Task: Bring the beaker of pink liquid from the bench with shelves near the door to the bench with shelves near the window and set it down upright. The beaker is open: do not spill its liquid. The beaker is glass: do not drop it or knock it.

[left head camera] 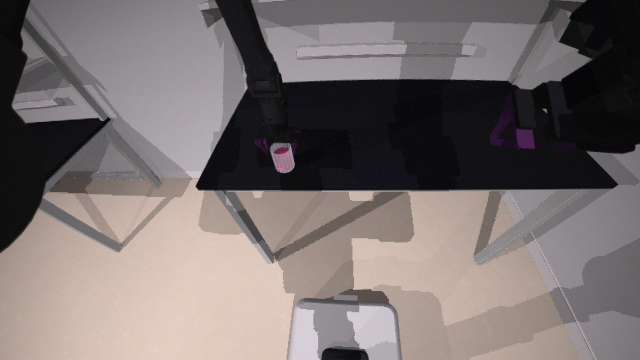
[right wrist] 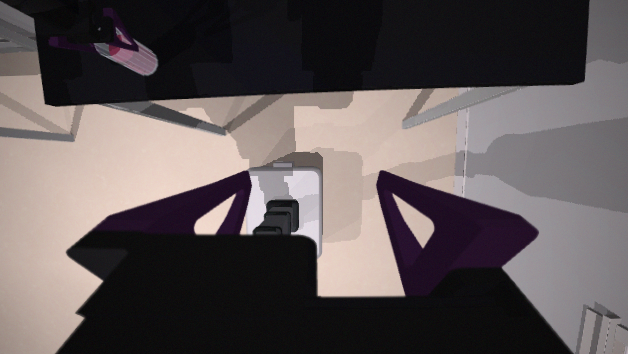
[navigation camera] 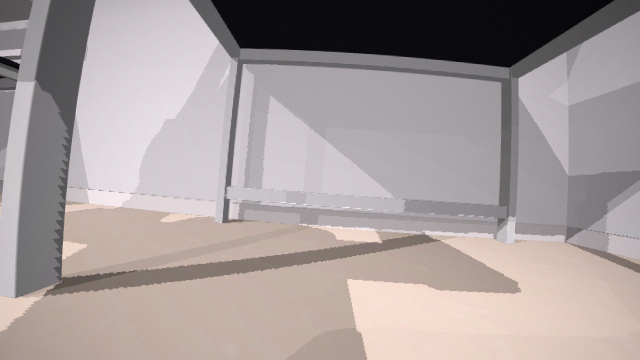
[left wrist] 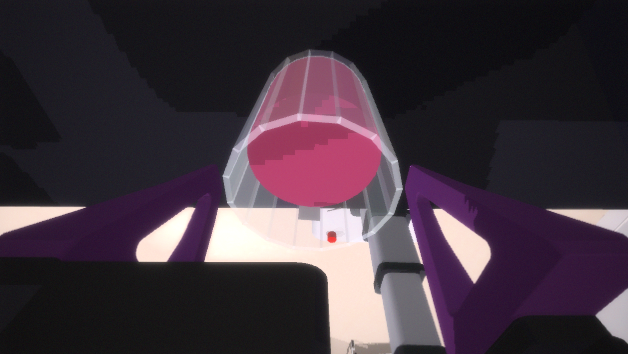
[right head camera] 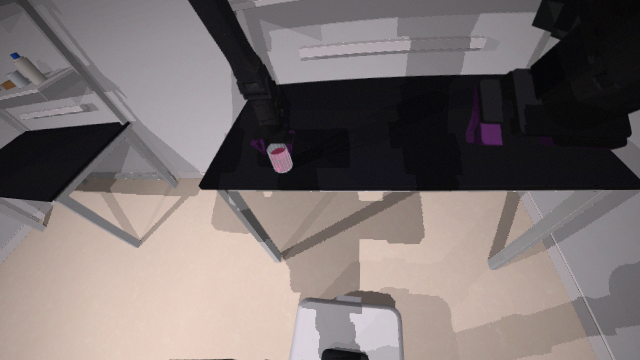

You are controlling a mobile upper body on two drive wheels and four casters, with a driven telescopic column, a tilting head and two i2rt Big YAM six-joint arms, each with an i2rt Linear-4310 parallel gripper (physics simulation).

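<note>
The glass beaker of pink liquid point(left head camera: 283, 160) point(right head camera: 281, 160) point(left wrist: 315, 165) point(right wrist: 137, 60) stands upright on the black bench top point(left head camera: 370, 170) point(right head camera: 375, 170) point(right wrist: 425, 65), near its front edge at the left. My left gripper point(left head camera: 278, 142) point(right head camera: 274, 142) point(left wrist: 313, 175) is open, with one purple finger on either side of the beaker; in the left wrist view narrow gaps show between the fingertips and the glass. My right gripper point(right wrist: 314, 177) is open and empty, off to the right; in the head views it shows over the right part of the bench, partly hidden by its own arm.
A second black bench point(left head camera: 65, 140) point(right head camera: 60, 155) stands at the left, with bottles point(right head camera: 29, 69) on its shelf. My white base point(left head camera: 350, 320) point(right head camera: 352, 320) point(right wrist: 307, 190) is in front of the near bench. A grey bench leg point(navigation camera: 40, 150) stands close at the left in the navigation view.
</note>
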